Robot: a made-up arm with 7 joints. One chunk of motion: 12 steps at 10 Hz.
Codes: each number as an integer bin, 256 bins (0 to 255) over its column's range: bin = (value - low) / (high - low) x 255, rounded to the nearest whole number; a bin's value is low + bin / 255 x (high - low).
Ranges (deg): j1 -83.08..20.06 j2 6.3..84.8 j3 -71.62..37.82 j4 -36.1..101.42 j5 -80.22..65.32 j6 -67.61..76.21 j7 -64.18..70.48
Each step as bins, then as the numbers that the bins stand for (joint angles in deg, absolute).
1 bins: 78 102 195 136 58 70 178
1 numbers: -51.53 37.70 12.07 37.24 -47.12 -28.13 29.82
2 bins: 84 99 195 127 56 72 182
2 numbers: -49.10 36.78 12.07 32.39 -48.26 -27.00 31.93
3 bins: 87 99 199 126 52 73 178
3 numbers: -47.89 36.78 13.79 31.85 -50.54 -26.44 29.82
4 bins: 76 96 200 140 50 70 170
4 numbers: -52.34 35.85 14.22 39.40 -51.68 -28.13 25.59
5 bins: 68 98 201 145 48 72 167
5 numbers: -55.58 36.47 14.64 42.10 -52.82 -27.00 24.01
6 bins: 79 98 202 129 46 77 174
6 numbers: -51.13 36.47 15.07 33.47 -53.97 -24.18 27.71
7 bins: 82 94 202 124 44 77 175
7 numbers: -49.91 35.24 15.07 30.77 -55.11 -24.18 28.23
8 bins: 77 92 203 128 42 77 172
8 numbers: -51.94 34.62 15.50 32.93 -56.25 -24.18 26.65
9 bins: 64 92 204 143 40 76 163
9 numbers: -57.19 34.62 15.93 41.02 -57.39 -24.75 21.90
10 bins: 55 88 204 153 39 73 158
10 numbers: -60.83 33.39 15.93 46.41 -57.96 -26.44 19.26
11 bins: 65 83 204 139 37 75 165
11 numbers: -56.79 31.85 15.93 38.86 -59.10 -25.31 22.95
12 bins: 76 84 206 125 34 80 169
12 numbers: -52.34 32.16 16.79 31.31 -60.81 -22.49 25.07
